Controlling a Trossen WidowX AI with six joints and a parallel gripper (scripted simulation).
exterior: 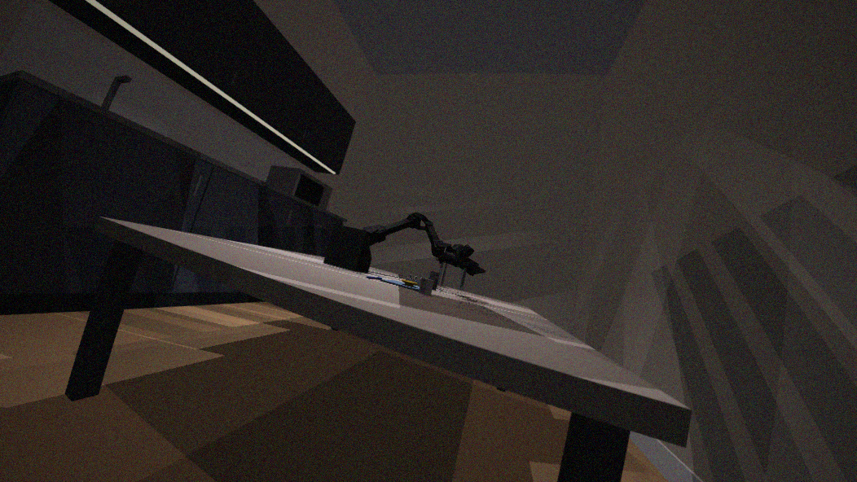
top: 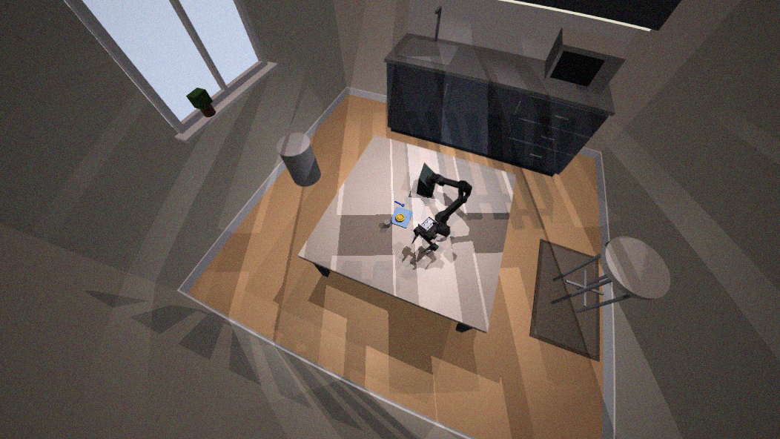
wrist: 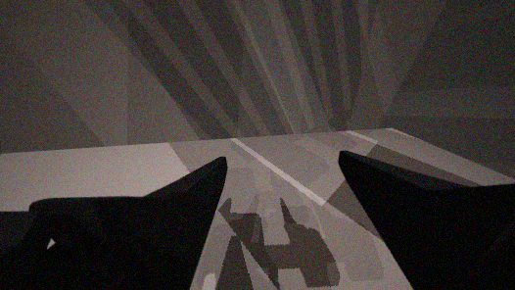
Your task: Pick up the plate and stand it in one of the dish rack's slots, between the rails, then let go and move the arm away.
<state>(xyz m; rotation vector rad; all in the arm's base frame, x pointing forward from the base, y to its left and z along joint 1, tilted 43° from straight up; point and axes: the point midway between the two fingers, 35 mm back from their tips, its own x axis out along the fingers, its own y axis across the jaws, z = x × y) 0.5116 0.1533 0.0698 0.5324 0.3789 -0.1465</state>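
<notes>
Right now my gripper tip is 22 cm to the left of the yellow plate, 22 cm past it and 13 cm above it. Also, from my gripper tip: blue utensil 34 cm behind, 28 cm to the right, 14 cm below; grey dish rack 26 cm behind, 12 cm below, 2 cm to the right; white cup 28 cm to the right, 13 cm behind, 12 cm below.
</notes>
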